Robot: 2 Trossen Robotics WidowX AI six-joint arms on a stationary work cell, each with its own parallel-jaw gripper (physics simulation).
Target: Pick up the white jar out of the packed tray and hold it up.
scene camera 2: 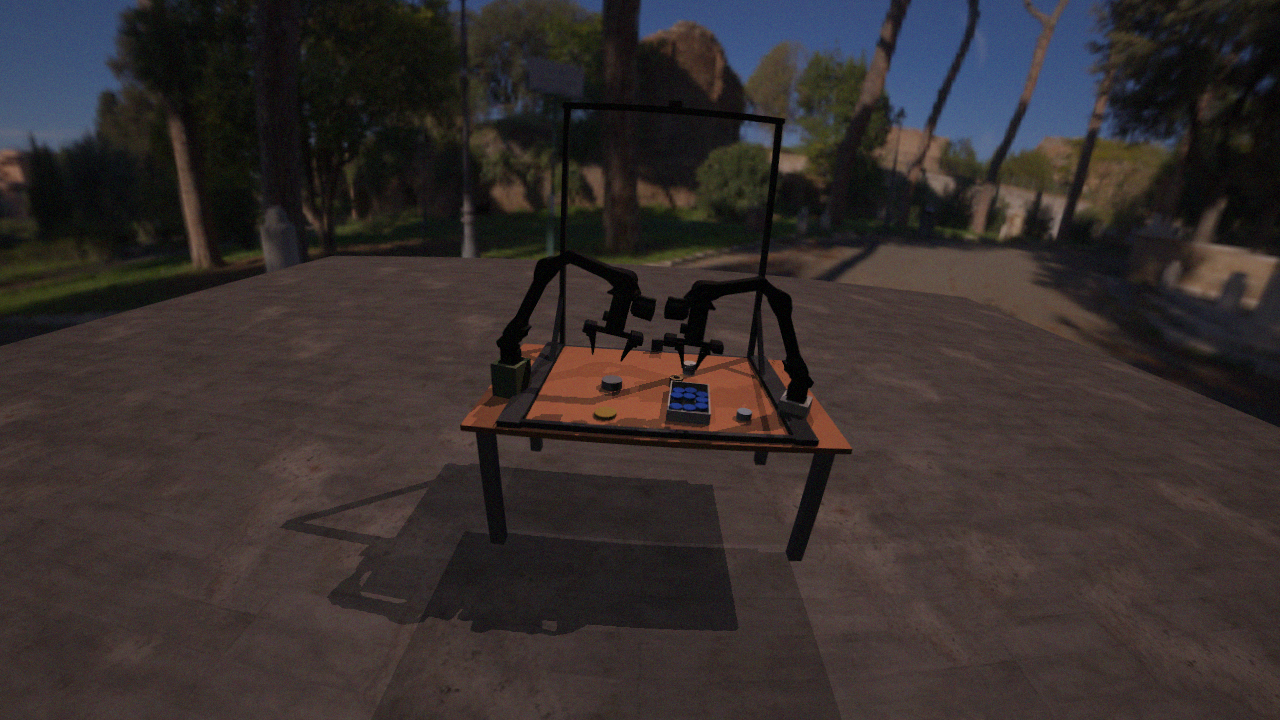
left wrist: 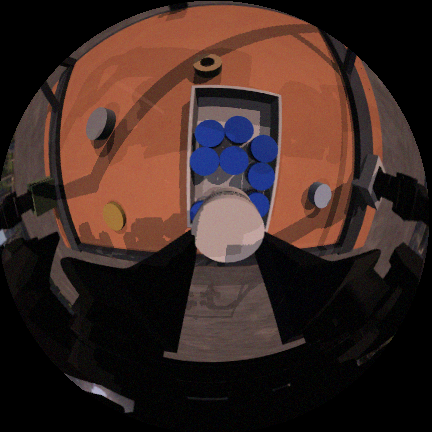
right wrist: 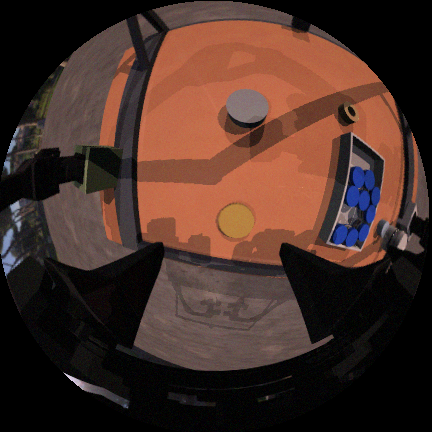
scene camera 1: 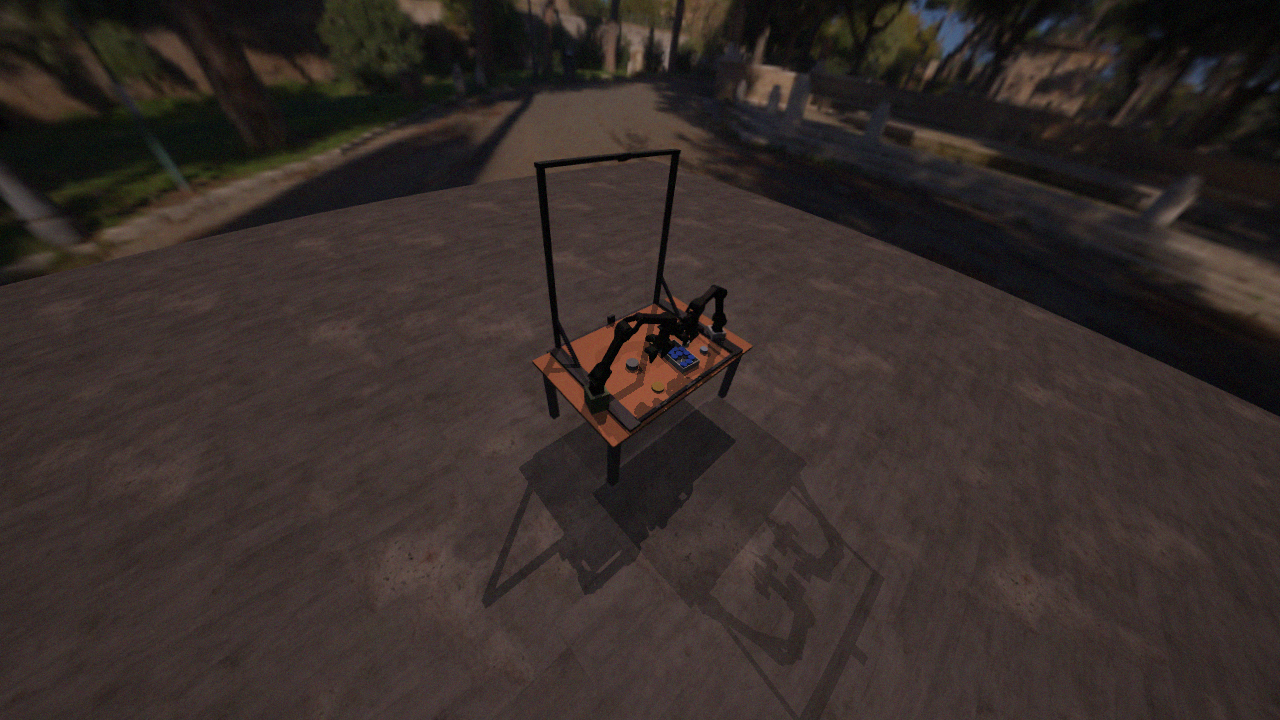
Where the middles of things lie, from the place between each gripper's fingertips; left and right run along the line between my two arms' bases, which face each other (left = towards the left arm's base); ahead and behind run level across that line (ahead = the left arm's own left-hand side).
The white jar [left wrist: 227, 227] is 1 cm behind my left hand. Also, from my left hand: yellow disc [right wrist: 236, 220] 5 cm ahead, 26 cm to the right, 16 cm below.
Now: right hand 40 mm short of the yellow disc, 10 mm to the right of it and 180 mm above it. From my right hand the other things lie so: white jar (20 mm behind, 260 mm to the left, 30 mm below).
